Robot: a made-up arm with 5 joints.
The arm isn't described. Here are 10 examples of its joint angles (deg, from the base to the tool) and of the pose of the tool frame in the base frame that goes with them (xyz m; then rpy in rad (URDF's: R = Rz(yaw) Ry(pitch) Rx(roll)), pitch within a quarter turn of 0, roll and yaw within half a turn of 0).
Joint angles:
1: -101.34 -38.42 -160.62 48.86 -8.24
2: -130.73 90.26 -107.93 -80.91 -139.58
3: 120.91 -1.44 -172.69 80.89 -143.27
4: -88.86 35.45 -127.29 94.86 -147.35
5: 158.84 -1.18 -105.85 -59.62 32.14
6: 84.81 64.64 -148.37 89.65 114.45
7: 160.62 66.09 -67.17 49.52 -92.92
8: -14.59 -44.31 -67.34 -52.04 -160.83
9: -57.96 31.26 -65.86 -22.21 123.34
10: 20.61 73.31 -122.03 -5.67 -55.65
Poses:
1: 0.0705 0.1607 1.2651 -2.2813 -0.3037 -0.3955
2: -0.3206 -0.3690 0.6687 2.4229 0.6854 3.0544
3: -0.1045 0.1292 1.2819 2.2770 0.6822 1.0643
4: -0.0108 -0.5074 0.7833 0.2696 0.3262 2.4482
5: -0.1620 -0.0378 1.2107 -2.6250 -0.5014 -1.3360
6: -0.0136 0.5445 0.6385 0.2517 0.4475 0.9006
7: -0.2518 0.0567 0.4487 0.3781 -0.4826 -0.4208
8: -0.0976 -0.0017 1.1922 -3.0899 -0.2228 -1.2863
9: 0.2825 -0.4228 0.8427 0.9506 -0.4119 -1.7409
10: 0.5119 0.1986 0.6455 -0.7099 0.8835 2.1205
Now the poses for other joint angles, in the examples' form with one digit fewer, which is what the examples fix.
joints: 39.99 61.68 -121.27 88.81 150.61
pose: 0.333 0.304 0.539 -0.230 0.499 -0.720
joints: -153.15 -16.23 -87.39 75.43 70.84
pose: -0.275 -0.227 0.978 0.215 -0.122 -2.480
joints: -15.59 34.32 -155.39 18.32 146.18
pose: 0.400 -0.111 1.196 1.944 -0.505 -1.551
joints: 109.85 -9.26 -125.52 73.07 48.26
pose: -0.182 0.232 1.151 -0.305 -0.539 2.580
